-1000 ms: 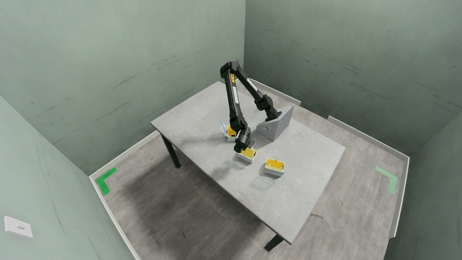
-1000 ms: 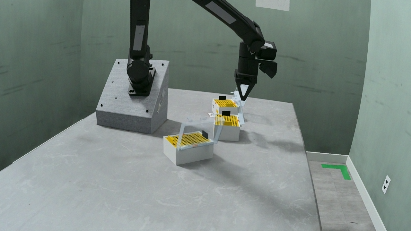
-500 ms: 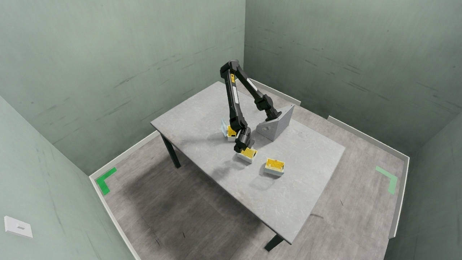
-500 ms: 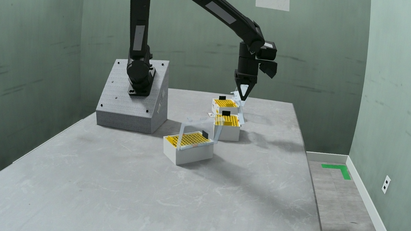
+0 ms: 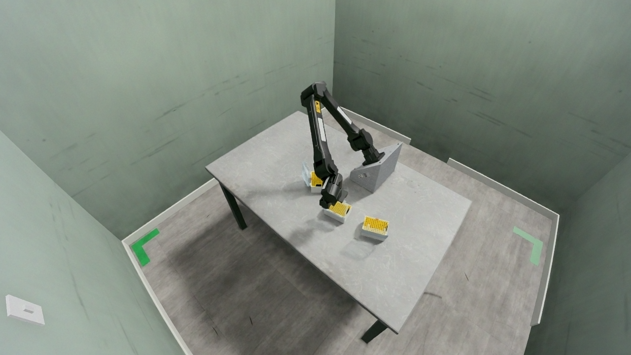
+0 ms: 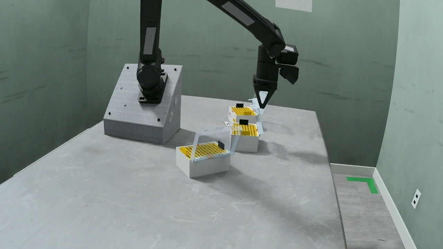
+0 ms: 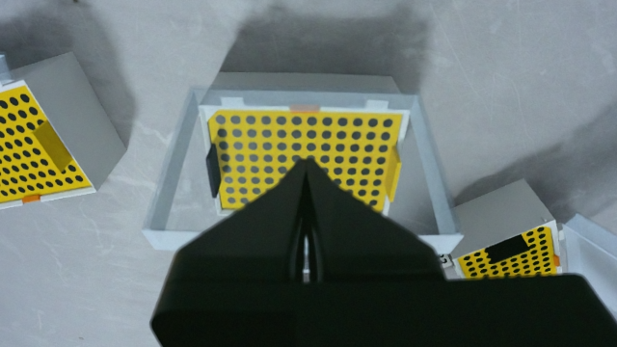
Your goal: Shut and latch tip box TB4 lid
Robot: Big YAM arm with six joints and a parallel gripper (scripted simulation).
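The tip box lies 70 mm below my hand, 50 mm behind it and 10 mm to the right of it. Round my hand: tag 180 mm behind, 170 mm to the right, 130 mm below.
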